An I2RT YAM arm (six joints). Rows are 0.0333 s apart.
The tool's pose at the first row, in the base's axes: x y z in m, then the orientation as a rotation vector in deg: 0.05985, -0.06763, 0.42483, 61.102, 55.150, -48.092
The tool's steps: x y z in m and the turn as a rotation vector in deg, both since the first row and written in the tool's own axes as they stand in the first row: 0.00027, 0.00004, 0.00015, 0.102, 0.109, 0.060; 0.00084, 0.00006, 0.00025, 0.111, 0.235, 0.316; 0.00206, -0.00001, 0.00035, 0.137, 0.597, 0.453; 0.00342, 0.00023, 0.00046, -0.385, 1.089, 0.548; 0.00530, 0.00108, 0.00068, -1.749, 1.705, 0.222; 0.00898, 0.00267, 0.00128, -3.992, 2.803, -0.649; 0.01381, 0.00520, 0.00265, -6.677, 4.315, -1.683; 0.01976, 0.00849, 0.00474, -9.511, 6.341, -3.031; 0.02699, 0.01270, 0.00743, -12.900, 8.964, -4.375
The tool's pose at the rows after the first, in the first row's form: 0.06002, -0.06779, 0.42462, 61.269, 55.172, -48.049; 0.06026, -0.06793, 0.42411, 61.444, 55.119, -47.786; 0.06065, -0.06817, 0.42298, 61.705, 55.331, -47.520; 0.06138, -0.06834, 0.42181, 61.545, 55.857, -46.921; 0.06287, -0.06850, 0.42037, 60.551, 57.013, -46.136; 0.06576, -0.06900, 0.41757, 58.808, 59.167, -45.066; 0.07008, -0.07009, 0.41415, 56.795, 61.870, -43.662; 0.07565, -0.07177, 0.41005, 54.734, 65.195, -42.148; 0.08264, -0.07390, 0.40518, 52.416, 69.116, -39.978
